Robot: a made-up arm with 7 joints. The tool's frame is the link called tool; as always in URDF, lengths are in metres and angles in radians.
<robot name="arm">
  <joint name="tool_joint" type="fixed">
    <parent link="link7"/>
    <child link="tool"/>
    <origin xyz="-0.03 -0.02 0" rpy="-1.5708 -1.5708 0"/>
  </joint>
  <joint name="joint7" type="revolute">
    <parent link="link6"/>
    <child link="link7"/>
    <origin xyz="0.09 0.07 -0.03" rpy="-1.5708 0 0"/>
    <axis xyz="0 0 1"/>
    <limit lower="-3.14" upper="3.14"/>
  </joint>
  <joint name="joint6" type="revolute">
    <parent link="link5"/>
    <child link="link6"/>
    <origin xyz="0 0.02 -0.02" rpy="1.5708 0 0"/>
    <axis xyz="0 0 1"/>
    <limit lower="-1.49" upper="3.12"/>
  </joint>
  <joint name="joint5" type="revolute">
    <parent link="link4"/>
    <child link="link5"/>
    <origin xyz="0.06 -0.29 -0.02" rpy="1.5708 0 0"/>
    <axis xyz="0 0 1"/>
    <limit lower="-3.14" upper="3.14"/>
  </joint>
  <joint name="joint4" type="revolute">
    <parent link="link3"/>
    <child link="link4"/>
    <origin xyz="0.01 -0.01 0" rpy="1.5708 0 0"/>
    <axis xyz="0 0 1"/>
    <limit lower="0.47" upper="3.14"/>
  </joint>
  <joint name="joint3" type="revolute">
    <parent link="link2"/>
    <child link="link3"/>
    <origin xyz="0 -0.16 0" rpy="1.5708 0 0"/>
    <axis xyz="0 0 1"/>
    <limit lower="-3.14" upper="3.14"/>
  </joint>
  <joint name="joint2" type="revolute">
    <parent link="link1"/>
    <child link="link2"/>
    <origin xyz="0.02 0.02 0.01" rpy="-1.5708 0 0"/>
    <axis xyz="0 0 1"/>
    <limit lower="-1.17" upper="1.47"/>
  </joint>
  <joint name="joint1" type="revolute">
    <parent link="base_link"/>
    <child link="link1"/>
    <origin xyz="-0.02 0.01 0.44"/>
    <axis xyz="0 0 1"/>
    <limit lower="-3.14" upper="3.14"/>
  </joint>
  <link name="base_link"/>
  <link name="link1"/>
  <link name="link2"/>
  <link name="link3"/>
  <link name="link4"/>
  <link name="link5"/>
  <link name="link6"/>
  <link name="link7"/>
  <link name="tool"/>
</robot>
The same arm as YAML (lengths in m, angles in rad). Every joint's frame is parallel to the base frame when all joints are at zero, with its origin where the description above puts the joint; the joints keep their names.
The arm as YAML. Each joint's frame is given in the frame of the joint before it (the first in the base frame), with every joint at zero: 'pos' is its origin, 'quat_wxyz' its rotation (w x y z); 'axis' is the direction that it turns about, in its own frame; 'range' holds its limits. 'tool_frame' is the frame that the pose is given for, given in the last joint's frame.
length_unit: m
angle_unit: rad
joints:
  - joint: joint1
    pos: [-0.02, 0.01, 0.44]
    quat_wxyz: [1.0, 0.0, 0.0, 0.0]
    axis: [0.0, 0.0, 1.0]
    range: [-3.14, 3.14]
  - joint: joint2
    pos: [0.02, 0.02, 0.01]
    quat_wxyz: [1.0, 0.0, 0.0, 0.0]
    axis: [0.0, 1.0, 0.0]
    range: [-1.17, 1.47]
  - joint: joint3
    pos: [0.0, 0.0, 0.16]
    quat_wxyz: [1.0, 0.0, 0.0, 0.0]
    axis: [0.0, 0.0, 1.0]
    range: [-3.14, 3.14]
  - joint: joint4
    pos: [0.01, -0.01, 0.0]
    quat_wxyz: [1.0, 0.0, 0.0, 0.0]
    axis: [0.0, -1.0, 0.0]
    range: [0.47, 3.14]
  - joint: joint5
    pos: [0.06, 0.02, -0.29]
    quat_wxyz: [1.0, 0.0, 0.0, 0.0]
    axis: [0.0, 0.0, -1.0]
    range: [-3.14, 3.14]
  - joint: joint6
    pos: [0.0, -0.02, 0.02]
    quat_wxyz: [1.0, 0.0, 0.0, 0.0]
    axis: [0.0, 1.0, 0.0]
    range: [-1.49, 3.12]
  - joint: joint7
    pos: [0.09, -0.03, -0.07]
    quat_wxyz: [1.0, 0.0, 0.0, 0.0]
    axis: [0.0, 0.0, -1.0]
    range: [-3.14, 3.14]
tool_frame:
  pos: [-0.03, 0.02, 0.0]
  quat_wxyz: [0.499998, 0.5, 0.500004, -0.499998]

